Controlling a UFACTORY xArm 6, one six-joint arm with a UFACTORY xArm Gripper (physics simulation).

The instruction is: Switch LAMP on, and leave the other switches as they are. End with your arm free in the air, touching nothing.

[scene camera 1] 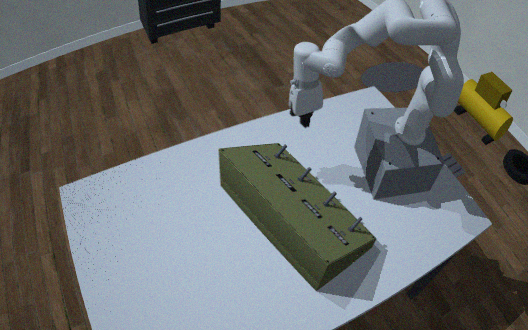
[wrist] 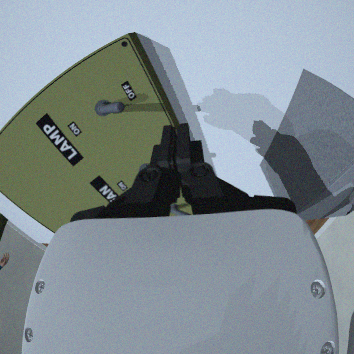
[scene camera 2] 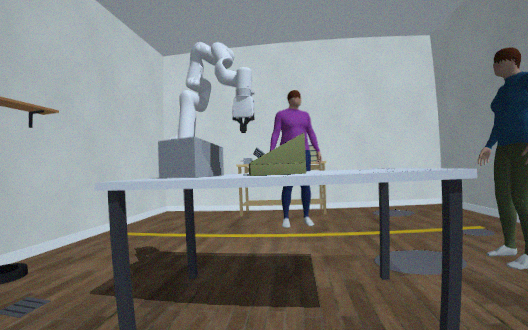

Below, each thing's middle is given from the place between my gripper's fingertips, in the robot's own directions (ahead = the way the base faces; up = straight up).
My gripper is now 150 mm short of the sloped switch box (scene camera 1: 315, 237), 170 mm to the right of it and 120 mm above it.
